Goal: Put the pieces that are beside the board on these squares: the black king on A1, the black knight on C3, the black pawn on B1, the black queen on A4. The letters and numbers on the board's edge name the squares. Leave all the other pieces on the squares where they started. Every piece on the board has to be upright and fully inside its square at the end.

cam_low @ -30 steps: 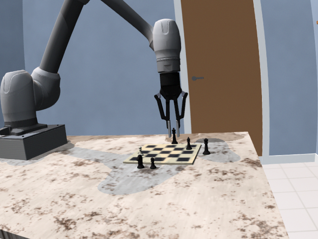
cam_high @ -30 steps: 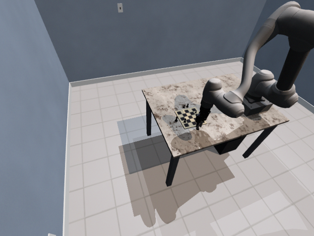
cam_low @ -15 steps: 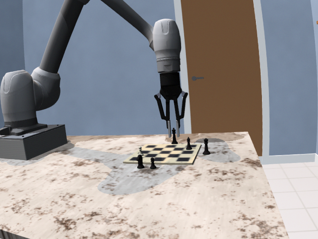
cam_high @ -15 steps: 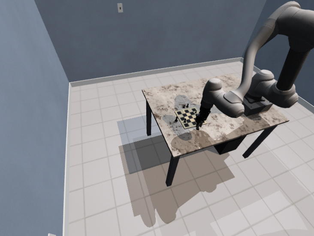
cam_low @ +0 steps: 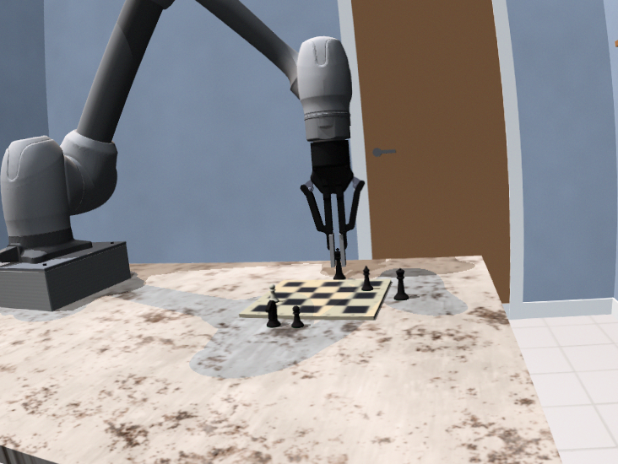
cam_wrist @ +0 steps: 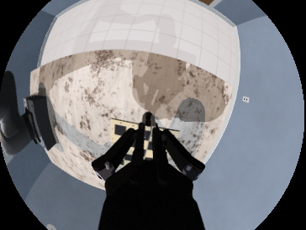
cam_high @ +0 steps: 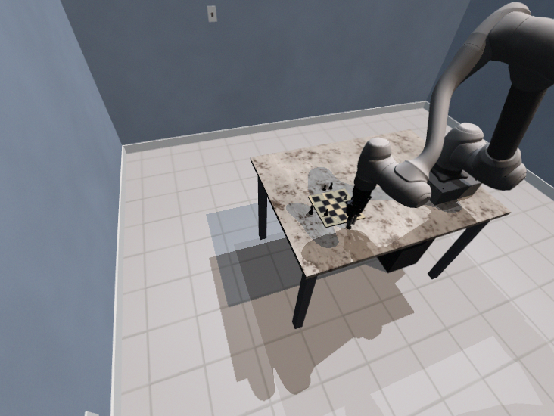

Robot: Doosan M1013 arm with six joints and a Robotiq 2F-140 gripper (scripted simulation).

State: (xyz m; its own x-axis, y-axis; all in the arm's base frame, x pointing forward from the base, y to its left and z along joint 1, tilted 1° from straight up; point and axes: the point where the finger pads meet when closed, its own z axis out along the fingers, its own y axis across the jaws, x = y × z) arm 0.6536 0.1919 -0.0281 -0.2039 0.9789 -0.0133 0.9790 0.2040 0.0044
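My gripper is now 30 mm above the black king. Round my hand: small chessboard (10 mm ahead, 140 mm to the right, 60 mm below); white pawn (60 mm behind, 180 mm to the right, 40 mm below); black pawn (20 mm ahead, 280 mm to the right, 50 mm below).
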